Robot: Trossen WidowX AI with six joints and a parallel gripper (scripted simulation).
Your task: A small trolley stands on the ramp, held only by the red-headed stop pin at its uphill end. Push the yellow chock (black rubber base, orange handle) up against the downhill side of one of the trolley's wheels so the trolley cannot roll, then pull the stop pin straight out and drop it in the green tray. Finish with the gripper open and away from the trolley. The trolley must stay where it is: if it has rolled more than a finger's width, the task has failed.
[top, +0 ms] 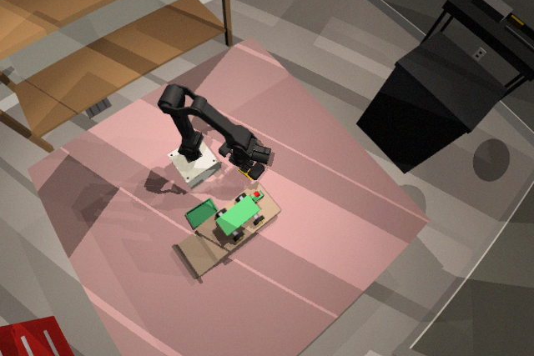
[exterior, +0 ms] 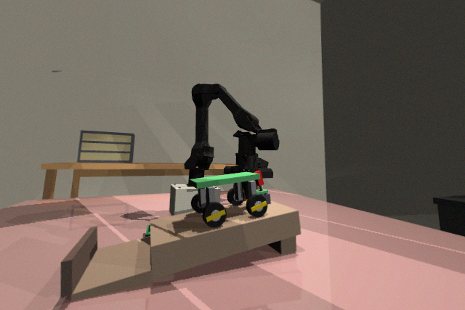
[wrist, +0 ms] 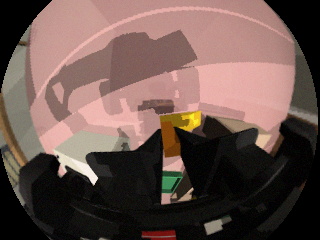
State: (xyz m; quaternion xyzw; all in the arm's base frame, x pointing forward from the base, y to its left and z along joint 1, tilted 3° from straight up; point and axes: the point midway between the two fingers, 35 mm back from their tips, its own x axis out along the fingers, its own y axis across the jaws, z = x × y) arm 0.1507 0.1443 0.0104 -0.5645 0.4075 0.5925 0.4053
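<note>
The red-headed stop pin is 140 mm ahead of my gripper tip, 10 mm to the right of it and 60 mm above it. From my gripper tip the other things lie so: yellow chock (20 mm ahead, 10 mm to the left, 10 mm below); brown ramp (170 mm ahead, 120 mm to the right, 20 mm below); green-decked trolley (170 mm ahead, 110 mm to the right, 40 mm above).
</note>
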